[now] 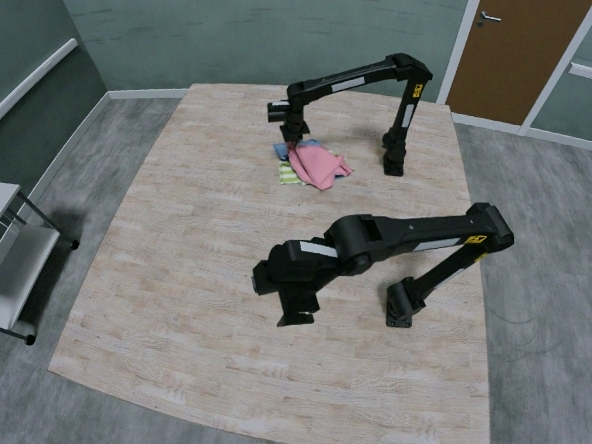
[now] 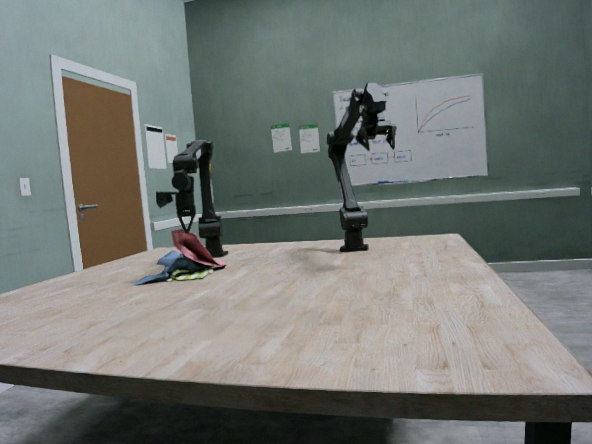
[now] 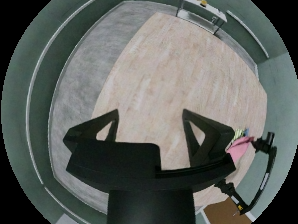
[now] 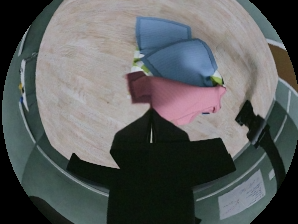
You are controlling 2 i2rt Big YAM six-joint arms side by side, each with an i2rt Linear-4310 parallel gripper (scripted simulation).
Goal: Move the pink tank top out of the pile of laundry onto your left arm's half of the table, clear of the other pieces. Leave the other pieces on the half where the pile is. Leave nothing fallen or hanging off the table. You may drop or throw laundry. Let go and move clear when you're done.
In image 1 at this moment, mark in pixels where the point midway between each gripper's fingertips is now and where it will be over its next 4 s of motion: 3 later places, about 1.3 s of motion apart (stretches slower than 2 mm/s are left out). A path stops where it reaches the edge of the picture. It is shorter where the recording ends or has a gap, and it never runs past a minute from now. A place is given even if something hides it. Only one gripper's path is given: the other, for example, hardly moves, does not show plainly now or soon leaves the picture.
The left gripper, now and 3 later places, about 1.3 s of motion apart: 274, 306; 245, 273; 259, 257; 263, 263
